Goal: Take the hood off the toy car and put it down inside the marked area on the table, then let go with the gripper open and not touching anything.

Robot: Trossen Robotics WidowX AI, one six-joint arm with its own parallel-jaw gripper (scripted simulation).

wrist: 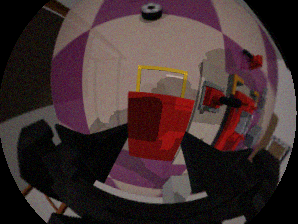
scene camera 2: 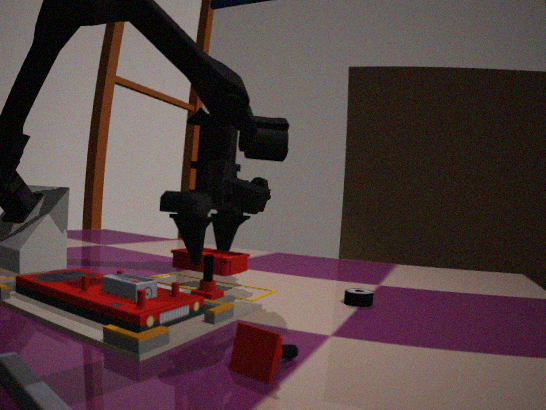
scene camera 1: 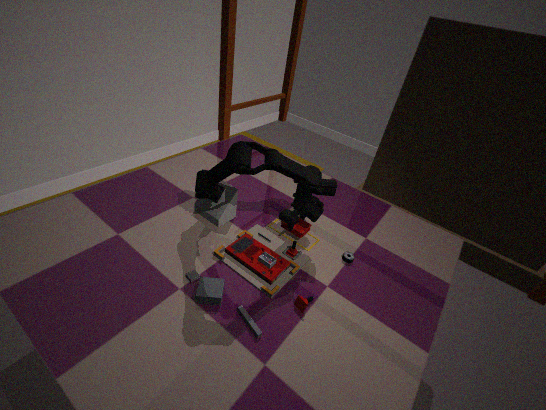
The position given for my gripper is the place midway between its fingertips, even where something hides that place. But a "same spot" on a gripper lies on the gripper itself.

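My gripper: visible in scene camera 1 (295,225), scene camera 2, the wrist view. Same spot on the gripper: (scene camera 2: 192,228) and (wrist: 199,165).
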